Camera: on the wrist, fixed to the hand. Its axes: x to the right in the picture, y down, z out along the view.
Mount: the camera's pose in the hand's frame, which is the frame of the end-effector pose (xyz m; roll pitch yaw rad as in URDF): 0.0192 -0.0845 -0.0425 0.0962 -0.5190 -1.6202
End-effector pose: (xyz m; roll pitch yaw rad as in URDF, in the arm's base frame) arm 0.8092 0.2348 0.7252 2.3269 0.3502 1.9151
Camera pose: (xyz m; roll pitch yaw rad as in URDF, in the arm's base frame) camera 0.7232 0.2113 0.6883 -2.0220 1.1143 -1.7865
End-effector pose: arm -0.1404 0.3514 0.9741 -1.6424 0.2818 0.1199
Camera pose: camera -0.0936 0.3204 1.0526 -2.6428 -0.9420 1.3627
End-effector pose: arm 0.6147 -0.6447 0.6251 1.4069 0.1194 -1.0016
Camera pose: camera 0.6429 -0.6365 0.5332 -0.1662 0.8696 -2.7830
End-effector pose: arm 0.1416 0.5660 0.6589 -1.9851 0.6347 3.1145
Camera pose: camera 0.0703 0.5728 0.7236 -2.3464 -0.5281 -1.9747
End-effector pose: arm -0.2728 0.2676 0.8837 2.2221 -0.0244 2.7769
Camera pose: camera -0.3220 0.1954 0.8427 -2.9328 1.4378 -1.7940
